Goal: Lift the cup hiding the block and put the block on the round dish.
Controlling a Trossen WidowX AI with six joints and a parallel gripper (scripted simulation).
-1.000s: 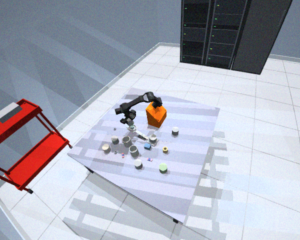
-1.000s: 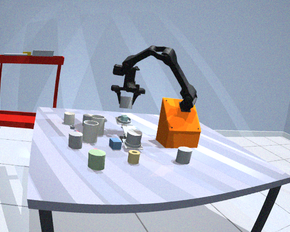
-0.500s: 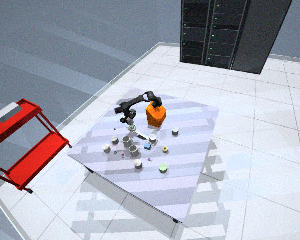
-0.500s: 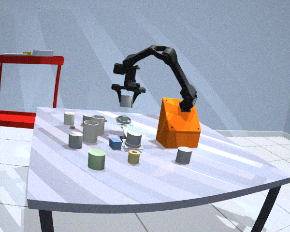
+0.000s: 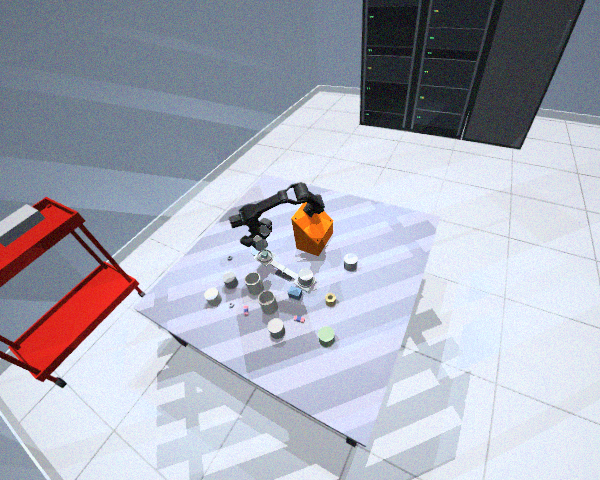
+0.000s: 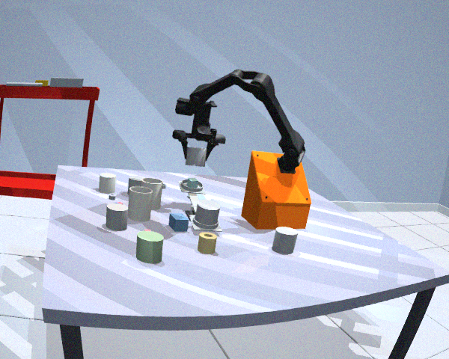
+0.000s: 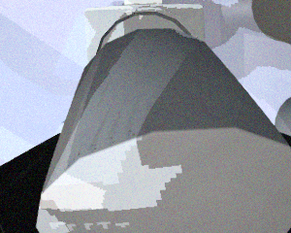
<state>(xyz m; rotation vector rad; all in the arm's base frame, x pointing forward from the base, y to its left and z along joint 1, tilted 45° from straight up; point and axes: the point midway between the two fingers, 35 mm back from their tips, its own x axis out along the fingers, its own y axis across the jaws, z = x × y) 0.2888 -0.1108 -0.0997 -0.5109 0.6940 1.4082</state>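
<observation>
Right now the teal block is 1 cm to the left of my gripper tip and 8 cm below it. The rest, counted from my gripper tip: small balance (2 cm ahead, 13 cm to the left, 15 cm below); yellow ring (9 cm ahead, 43 cm to the left, 15 cm below); pale round dish (8 cm behind, 10 cm to the right, 17 cm below).
</observation>
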